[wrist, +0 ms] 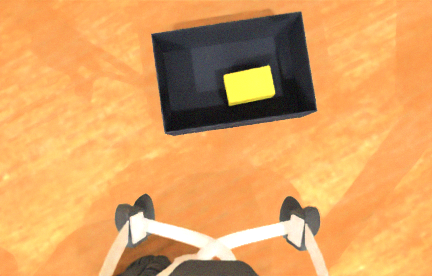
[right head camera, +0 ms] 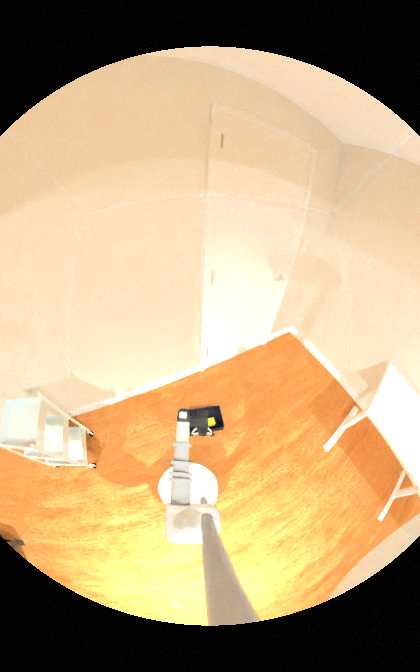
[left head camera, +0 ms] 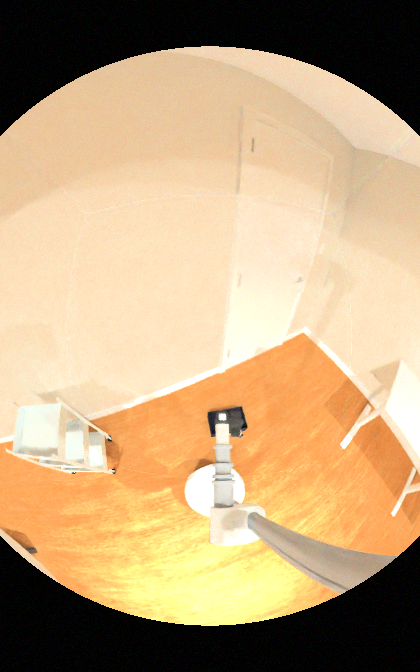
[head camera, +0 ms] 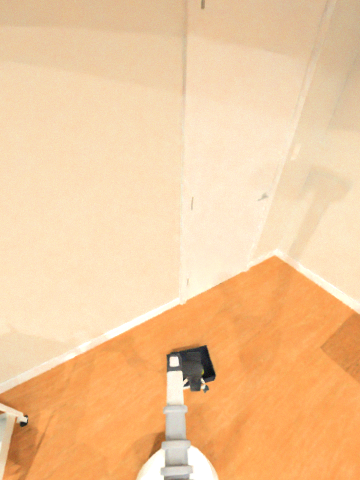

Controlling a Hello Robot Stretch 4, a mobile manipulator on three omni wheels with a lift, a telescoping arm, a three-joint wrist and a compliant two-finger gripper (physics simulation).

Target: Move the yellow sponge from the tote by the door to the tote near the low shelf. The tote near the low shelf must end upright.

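Places are measured from the robot's base along level axes (x ahead, y left, z up), in metres.
Pixels of known places: gripper, between the fingertips: (wrist: 217,211) (left head camera: 229,436).
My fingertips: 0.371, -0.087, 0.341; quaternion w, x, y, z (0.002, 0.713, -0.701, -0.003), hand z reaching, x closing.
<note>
Behind a point stands the place of what it marks, as x, y, z.
The dark tote (head camera: 208,361) {0.616, -0.247, 0.008} (left head camera: 236,414) (right head camera: 215,412) (wrist: 172,75) {0.596, 0.028, -0.024} stands upright on the floor by the door. The yellow sponge (head camera: 202,372) {0.549, -0.194, 0.008} (right head camera: 211,421) (wrist: 249,86) {0.564, -0.147, 0.021} lies flat inside it, right of the middle in the wrist view. In the left head view the sponge is hidden by the arm and wrist. My gripper (wrist: 217,211) {0.371, -0.087, 0.341} points down with its fingers wide apart and nothing between them. It is above the floor, on my side of the tote, while the wrist overhangs the tote. The tote near the low shelf does not show in these views.
The door (head camera: 225,175) {1.267, -0.344, 1.129} (left head camera: 275,250) {1.290, -0.388, 1.176} (right head camera: 245,250) and walls stand behind the tote. A white wheeled cart (left head camera: 40,430) {0.140, 1.071, 0.635} (right head camera: 20,422) stands at left. A white table (left head camera: 407,395) {0.295, -1.541, 0.693} (right head camera: 395,415) stands at right. A dark object (left head camera: 32,550) (right head camera: 17,543) shows at the lower left edge.
</note>
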